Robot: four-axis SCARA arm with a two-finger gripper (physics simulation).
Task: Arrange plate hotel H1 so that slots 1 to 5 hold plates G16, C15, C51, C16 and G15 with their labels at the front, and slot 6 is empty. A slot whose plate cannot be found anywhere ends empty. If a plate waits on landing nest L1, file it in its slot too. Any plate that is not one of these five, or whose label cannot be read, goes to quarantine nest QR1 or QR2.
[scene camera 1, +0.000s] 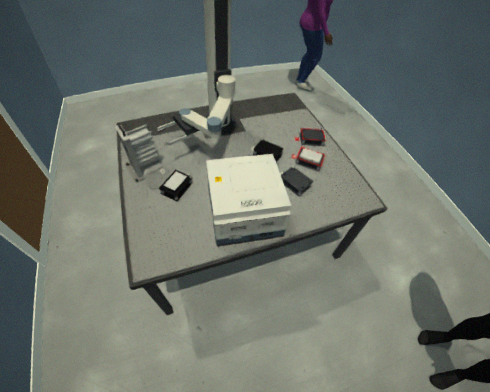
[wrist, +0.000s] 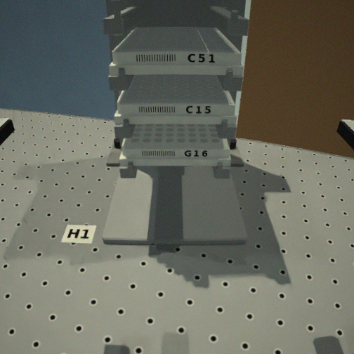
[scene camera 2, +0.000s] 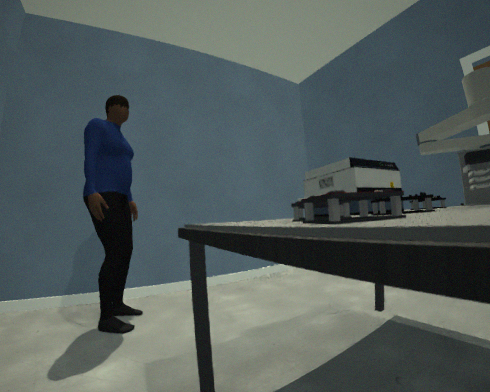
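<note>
Hotel H1 (scene camera 1: 131, 156) (wrist: 125, 215) stands at the table's left; the wrist view faces its front. Plate G16 (wrist: 175, 148) lies in the lowest slot, plate C15 (wrist: 175, 98) above it, and plate C51 (wrist: 175, 50) above that, labels at the front. The rails above C51 show no plate; higher slots are outside the wrist view. My gripper (scene camera 1: 163, 135) (wrist: 175, 101) is open and empty, in front of the hotel and apart from it. A white plate (scene camera 1: 175, 181) sits on a black nest; another white plate (scene camera 1: 311, 156) sits on a red nest. Their labels are unreadable.
A large white instrument (scene camera 1: 250, 185) (scene camera 2: 379, 179) stands mid-table. Dark nests (scene camera 1: 268, 149) (scene camera 1: 297, 180) are beside it. A red-rimmed nest (scene camera 1: 312, 135) with a dark top stands at the right. One person (scene camera 1: 312, 45) stands behind the table; another (scene camera 2: 110, 155) stands beyond its edge.
</note>
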